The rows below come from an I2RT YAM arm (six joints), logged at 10 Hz.
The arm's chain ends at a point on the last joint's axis. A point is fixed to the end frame.
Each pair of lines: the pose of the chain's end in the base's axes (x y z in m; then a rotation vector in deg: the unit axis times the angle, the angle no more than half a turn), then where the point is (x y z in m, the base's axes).
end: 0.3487 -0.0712 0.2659 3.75 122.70 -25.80
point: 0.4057 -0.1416 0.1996
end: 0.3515 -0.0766 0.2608 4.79 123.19 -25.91
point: 0.4071 -0.1474 0.1937
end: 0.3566 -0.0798 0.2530 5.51 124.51 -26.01
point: 0.4099 -0.1508 0.1842
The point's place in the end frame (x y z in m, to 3 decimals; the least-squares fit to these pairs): 0.029 -0.034 0.103
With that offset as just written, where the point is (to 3 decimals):
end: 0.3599 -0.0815 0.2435 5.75 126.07 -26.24
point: 0.411 -0.153 0.173
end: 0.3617 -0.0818 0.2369 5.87 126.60 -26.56
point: 0.412 -0.153 0.166
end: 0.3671 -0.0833 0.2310 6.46 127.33 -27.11
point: 0.415 -0.155 0.160
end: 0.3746 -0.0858 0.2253 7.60 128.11 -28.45
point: 0.420 -0.160 0.154
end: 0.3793 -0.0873 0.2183 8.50 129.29 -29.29
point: 0.422 -0.162 0.146
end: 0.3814 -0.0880 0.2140 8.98 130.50 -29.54
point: 0.422 -0.163 0.141
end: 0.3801 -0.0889 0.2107 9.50 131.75 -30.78
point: 0.417 -0.165 0.137
